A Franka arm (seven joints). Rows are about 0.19 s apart.
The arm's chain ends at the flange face. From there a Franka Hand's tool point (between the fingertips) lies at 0.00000 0.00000 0.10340 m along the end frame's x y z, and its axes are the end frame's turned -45 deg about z.
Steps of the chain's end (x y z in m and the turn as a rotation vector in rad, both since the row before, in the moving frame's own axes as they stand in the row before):
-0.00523 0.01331 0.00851 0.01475 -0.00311 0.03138
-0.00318 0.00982 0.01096 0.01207 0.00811 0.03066
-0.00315 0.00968 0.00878 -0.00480 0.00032 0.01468
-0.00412 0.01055 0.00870 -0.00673 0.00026 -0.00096
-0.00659 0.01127 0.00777 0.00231 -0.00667 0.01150
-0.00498 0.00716 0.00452 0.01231 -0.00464 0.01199
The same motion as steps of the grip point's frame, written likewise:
-0.01224 0.00442 0.00850 0.01263 0.00823 0.03138
-0.00771 0.00443 0.01095 0.00280 0.01427 0.03066
-0.00940 0.00499 0.00878 -0.00362 -0.00317 0.01468
-0.01085 0.00506 0.00870 -0.00494 -0.00457 -0.00096
-0.01294 0.00265 0.00777 0.00635 -0.00308 0.01150
-0.00802 0.00031 0.00451 0.01199 0.00542 0.01199

